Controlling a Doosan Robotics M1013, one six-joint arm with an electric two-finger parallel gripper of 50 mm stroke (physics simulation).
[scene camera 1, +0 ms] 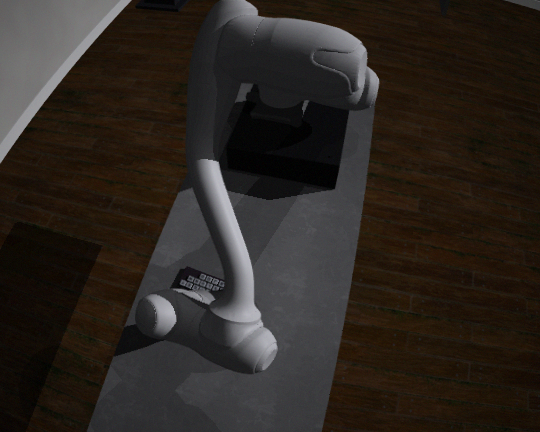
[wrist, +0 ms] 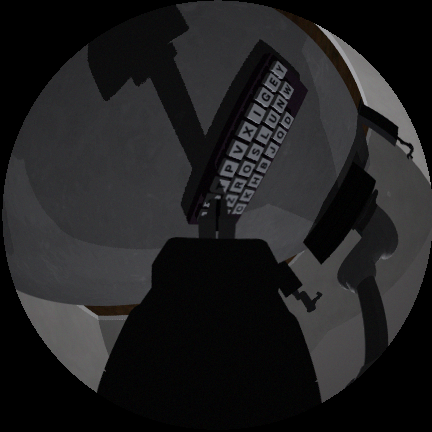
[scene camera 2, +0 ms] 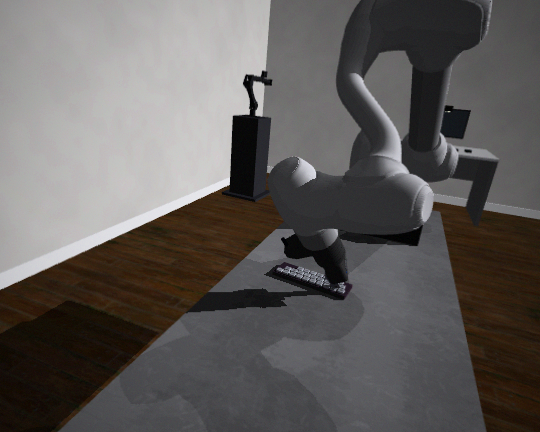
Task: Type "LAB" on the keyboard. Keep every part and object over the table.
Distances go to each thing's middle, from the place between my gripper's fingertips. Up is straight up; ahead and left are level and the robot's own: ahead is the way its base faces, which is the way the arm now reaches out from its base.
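Labels:
I find my hand 1 cm above the keyboard (wrist: 270,99), while it is also 2 cm past the keyboard and 7 cm to the left of it.

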